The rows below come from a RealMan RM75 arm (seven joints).
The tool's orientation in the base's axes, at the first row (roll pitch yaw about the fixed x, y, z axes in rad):
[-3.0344, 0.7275, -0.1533]
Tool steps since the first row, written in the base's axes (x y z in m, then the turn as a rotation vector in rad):
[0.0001, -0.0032, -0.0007, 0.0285, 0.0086, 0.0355]
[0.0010, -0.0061, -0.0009, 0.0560, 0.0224, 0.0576]
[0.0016, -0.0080, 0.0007, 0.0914, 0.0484, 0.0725]
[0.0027, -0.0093, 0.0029, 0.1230, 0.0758, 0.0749]
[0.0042, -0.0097, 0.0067, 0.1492, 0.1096, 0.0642]
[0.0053, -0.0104, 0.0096, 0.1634, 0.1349, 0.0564]
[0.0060, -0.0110, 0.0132, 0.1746, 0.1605, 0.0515]
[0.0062, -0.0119, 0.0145, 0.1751, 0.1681, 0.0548]
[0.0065, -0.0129, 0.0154, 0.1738, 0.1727, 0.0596]
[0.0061, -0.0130, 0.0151, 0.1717, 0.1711, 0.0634]
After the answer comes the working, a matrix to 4 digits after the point.
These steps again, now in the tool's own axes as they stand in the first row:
[0.0009, 0.0031, -0.0002, -0.0036, -0.0175, -0.0427]
[0.0020, 0.0058, -0.0012, 0.0005, -0.0388, -0.0738]
[0.0016, 0.0074, -0.0032, 0.0137, -0.0731, -0.1021]
[0.0011, 0.0082, -0.0058, 0.0323, -0.1070, -0.1183]
[-0.0002, 0.0080, -0.0097, 0.0549, -0.1448, -0.1201]
[-0.0013, 0.0082, -0.0127, 0.0677, -0.1719, -0.1181]
[-0.0031, 0.0083, -0.0159, 0.0763, -0.1989, -0.1163]
[-0.0037, 0.0090, -0.0172, 0.0736, -0.2066, -0.1175]
[-0.0040, 0.0099, -0.0182, 0.0689, -0.2112, -0.1193]
[-0.0041, 0.0101, -0.0178, 0.0651, -0.2095, -0.1211]

The tool's axes in the first row as the columns of a matrix, in the base's axes (rounded; the answer above uses it unrounded):
[0.7381, -0.2221, -0.6371]
[-0.1140, -0.9717, 0.2067]
[-0.6650, -0.0799, -0.7426]

